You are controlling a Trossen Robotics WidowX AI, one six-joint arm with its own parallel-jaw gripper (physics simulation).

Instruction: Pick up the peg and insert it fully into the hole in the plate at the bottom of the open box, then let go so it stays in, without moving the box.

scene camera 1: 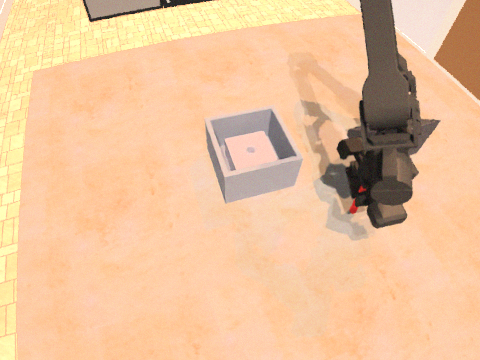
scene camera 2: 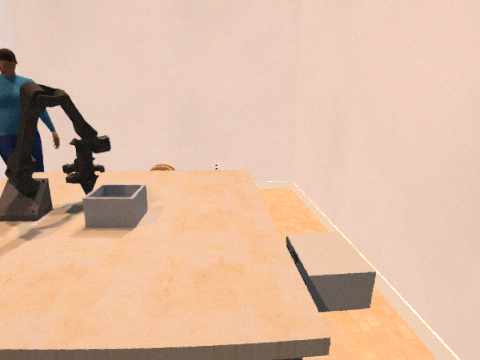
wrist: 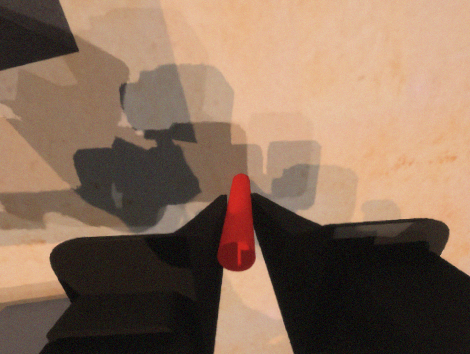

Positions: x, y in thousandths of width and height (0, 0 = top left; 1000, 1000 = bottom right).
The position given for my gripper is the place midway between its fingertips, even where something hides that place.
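A grey box (scene camera 1: 493, 515), (scene camera 2: 230, 571) is here for me to see. I can also see a red peg (wrist: 503, 713), but scene camera 2 does not show the peg, hidden as it is by my gripper. As for my gripper (scene camera 1: 741, 562), (scene camera 2: 184, 540), (wrist: 507, 566), I see it as well.
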